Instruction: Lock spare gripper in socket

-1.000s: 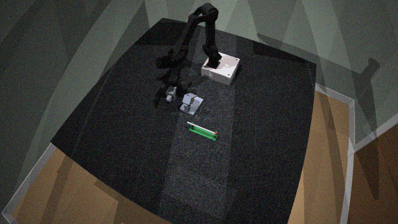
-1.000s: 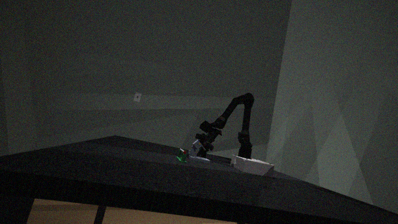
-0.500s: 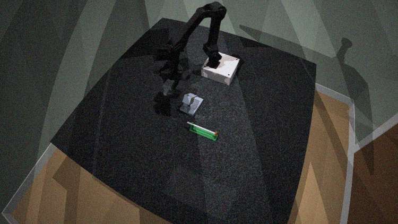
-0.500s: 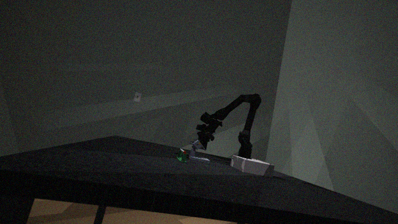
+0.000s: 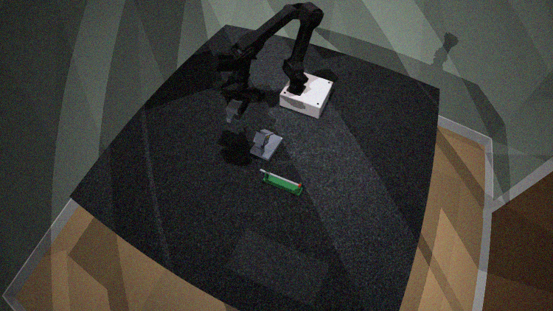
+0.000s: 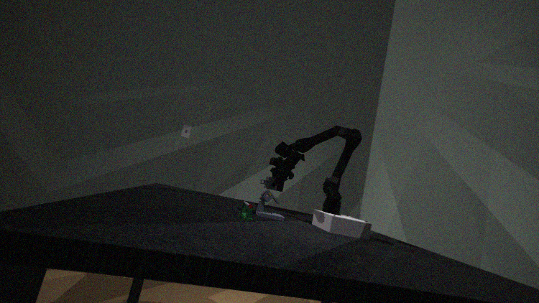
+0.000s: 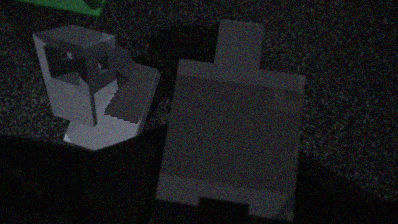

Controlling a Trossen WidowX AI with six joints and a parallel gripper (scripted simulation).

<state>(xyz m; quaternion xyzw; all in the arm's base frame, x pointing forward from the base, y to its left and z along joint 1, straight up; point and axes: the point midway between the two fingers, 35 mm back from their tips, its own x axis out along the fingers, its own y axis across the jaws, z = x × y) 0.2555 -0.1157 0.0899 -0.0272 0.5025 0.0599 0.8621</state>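
The green pad is 25 cm to the left of my gripper tip, 12 cm ahead of it and 10 cm below it. The rest, counted from my gripper tip: socket (13 cm to the left, 7 cm below, 2 cm ahead); then spare gripper (1 cm above).
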